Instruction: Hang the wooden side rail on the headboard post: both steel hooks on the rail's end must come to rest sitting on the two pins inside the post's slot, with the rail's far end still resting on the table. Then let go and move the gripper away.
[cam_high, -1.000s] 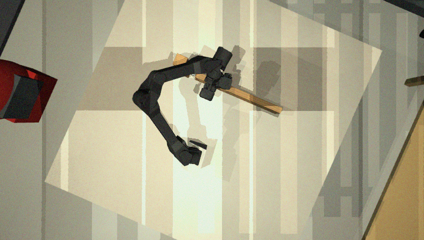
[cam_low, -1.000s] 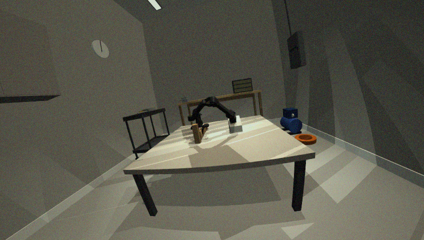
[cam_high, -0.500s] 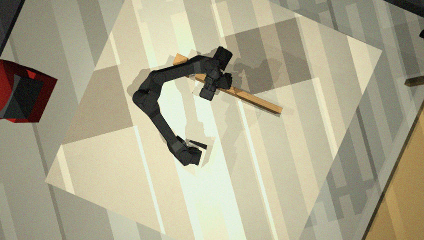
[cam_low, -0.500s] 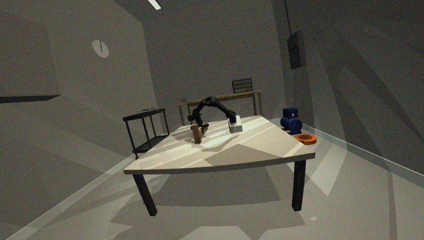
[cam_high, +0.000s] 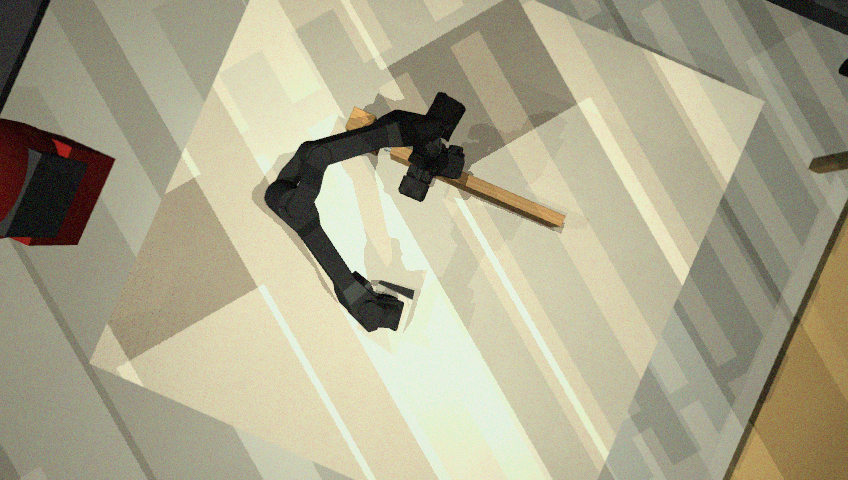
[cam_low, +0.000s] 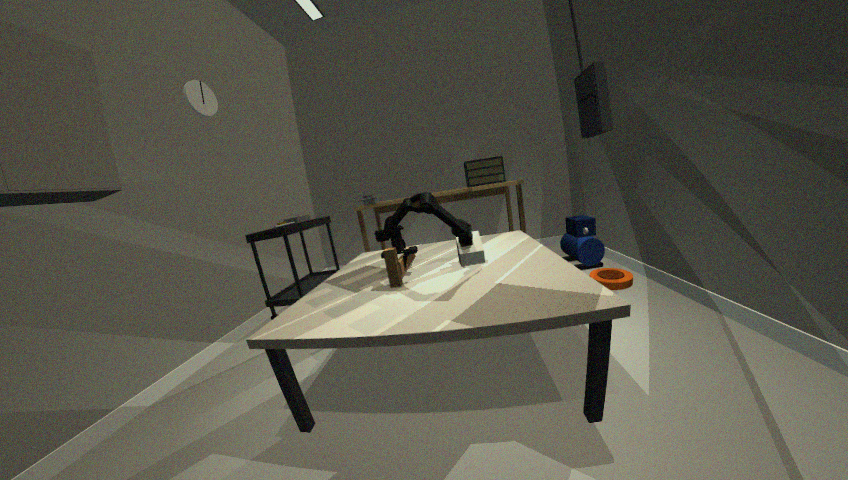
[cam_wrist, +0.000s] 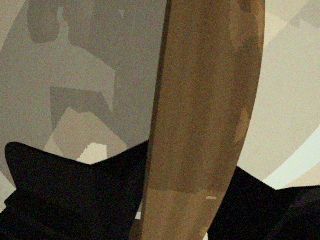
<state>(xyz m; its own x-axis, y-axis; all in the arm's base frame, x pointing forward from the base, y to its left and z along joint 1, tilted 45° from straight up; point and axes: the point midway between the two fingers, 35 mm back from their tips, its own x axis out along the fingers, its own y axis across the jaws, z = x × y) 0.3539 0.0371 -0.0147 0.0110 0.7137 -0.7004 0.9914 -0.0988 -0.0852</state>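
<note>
Right now the wooden headboard post is 150 mm to the left of my gripper tip, 50 mm above it and 30 mm ahead of it.
</note>
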